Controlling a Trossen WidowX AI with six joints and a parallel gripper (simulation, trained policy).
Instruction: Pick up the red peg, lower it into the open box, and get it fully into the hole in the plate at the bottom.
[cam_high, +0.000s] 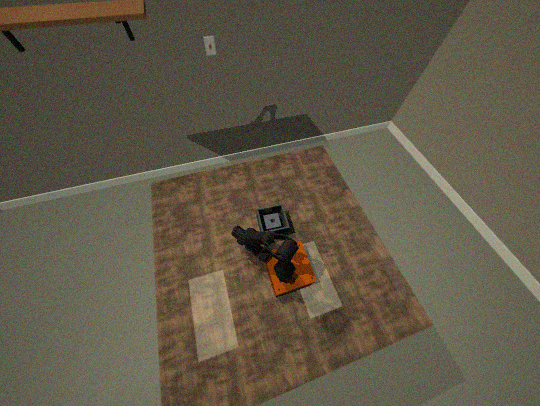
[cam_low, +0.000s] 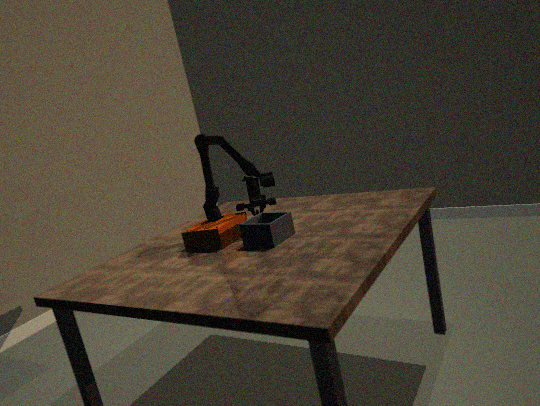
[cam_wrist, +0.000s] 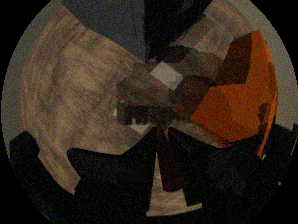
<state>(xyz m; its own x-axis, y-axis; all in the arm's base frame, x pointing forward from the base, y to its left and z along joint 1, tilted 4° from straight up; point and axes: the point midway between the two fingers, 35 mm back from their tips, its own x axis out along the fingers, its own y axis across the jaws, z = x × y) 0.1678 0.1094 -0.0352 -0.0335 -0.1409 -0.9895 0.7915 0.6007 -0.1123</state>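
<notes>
Right now the grey plate is 140 mm to the right of my gripper tip, 140 mm ahead of it and 10 mm above it. Round my gripper tip: grey box 140 mm to the right, 140 mm ahead, 10 mm below; red peg 20 mm above, 10 mm to the left, 10 mm behind.
</notes>
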